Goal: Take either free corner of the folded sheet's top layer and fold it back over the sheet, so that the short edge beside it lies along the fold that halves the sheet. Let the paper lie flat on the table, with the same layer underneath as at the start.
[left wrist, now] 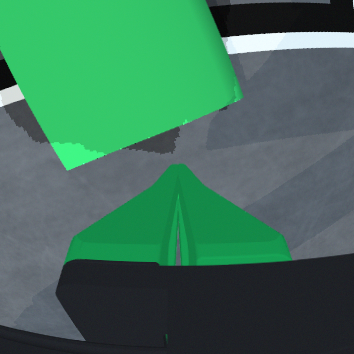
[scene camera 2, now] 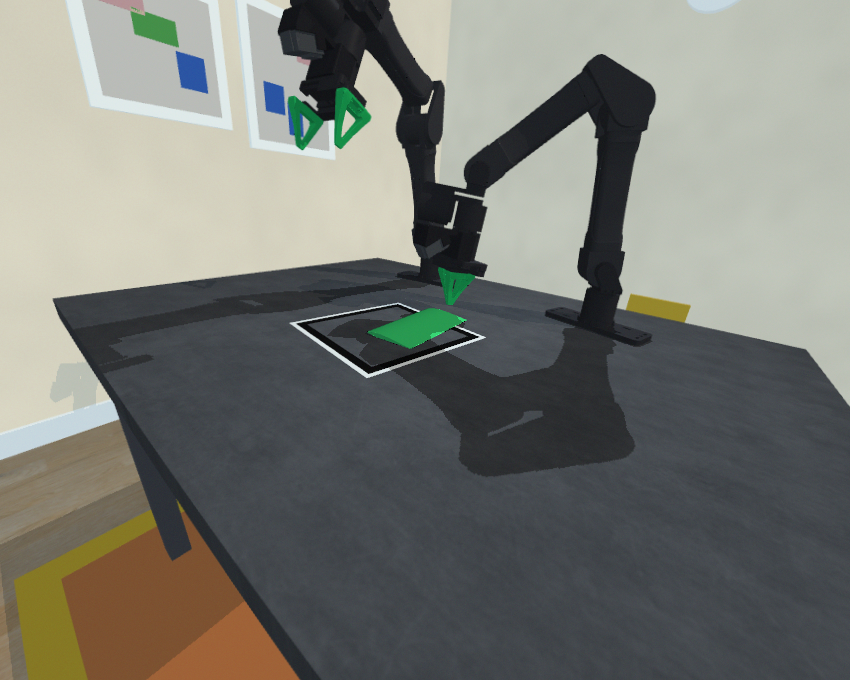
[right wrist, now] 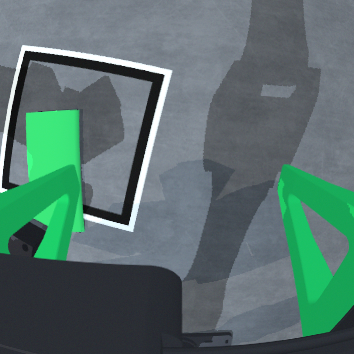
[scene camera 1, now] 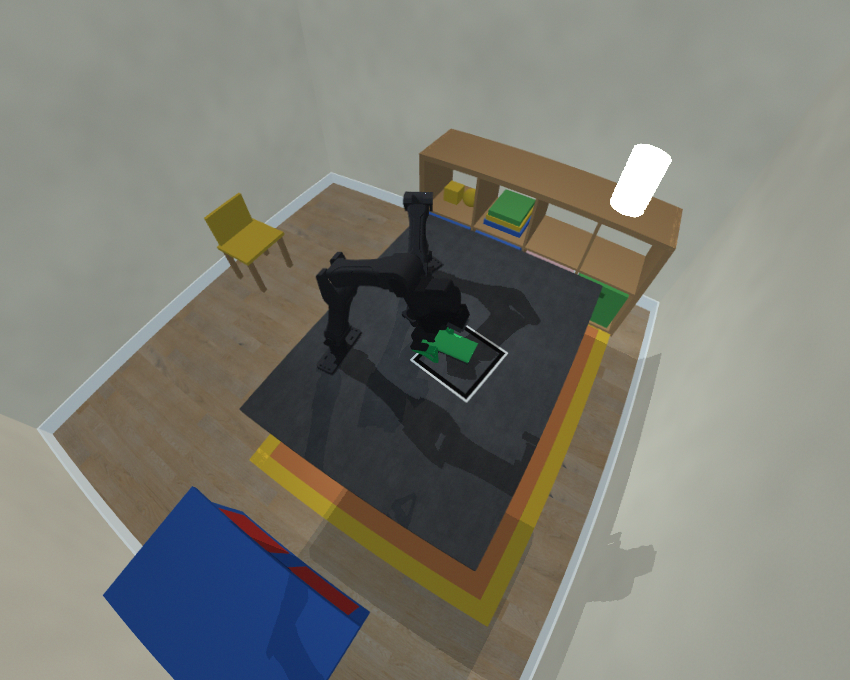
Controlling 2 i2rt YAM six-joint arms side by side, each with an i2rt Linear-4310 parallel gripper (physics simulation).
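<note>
The green sheet [scene camera 1: 457, 346] [scene camera 2: 418, 327] [left wrist: 115, 65] [right wrist: 52, 135] is a narrow folded rectangle, partly inside the outlined square. One long side looks rounded, as a fold. No diagonal flap shows; the short edge toward my left gripper [scene camera 2: 450, 303] [left wrist: 178, 165] casts a shadow and looks slightly raised. That gripper is shut and empty, its tips beside this edge and apart from both corners in the left wrist view. My right gripper [scene camera 2: 321, 147] [right wrist: 178, 175] is open, high above the table, and its finger hides part of the sheet in the right wrist view.
The white and black square outline [scene camera 1: 487, 376] [scene camera 2: 329, 350] [left wrist: 290, 40] [right wrist: 152, 151] lies on the dark table [scene camera 1: 396, 467] [scene camera 2: 354, 510]. In scene camera 1 both arms reach over the sheet close together, and their fingers are hard to tell apart.
</note>
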